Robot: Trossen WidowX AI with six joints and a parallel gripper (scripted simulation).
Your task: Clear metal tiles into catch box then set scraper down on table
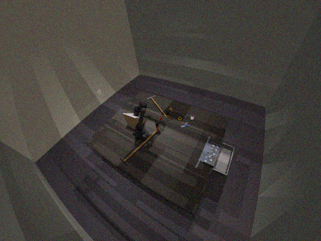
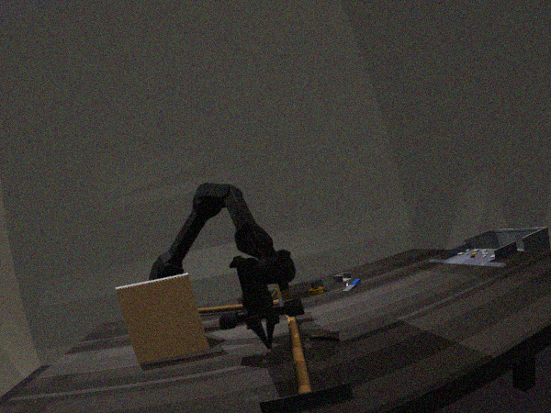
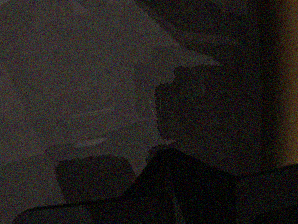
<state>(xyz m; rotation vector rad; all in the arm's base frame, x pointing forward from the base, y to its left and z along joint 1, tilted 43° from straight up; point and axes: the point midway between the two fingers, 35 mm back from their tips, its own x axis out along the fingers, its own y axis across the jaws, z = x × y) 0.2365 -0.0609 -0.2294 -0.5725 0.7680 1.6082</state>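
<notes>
My gripper tip is 6 cm short of the long scraper, 3 cm to the left of it and 5 cm below it. From my gripper tip the other things lie so: red-handled tool (3 cm behind, 40 cm to the left); then blue piece (32 cm ahead, 50 cm to the left); then yellow ring (20 cm ahead, 57 cm to the left).
</notes>
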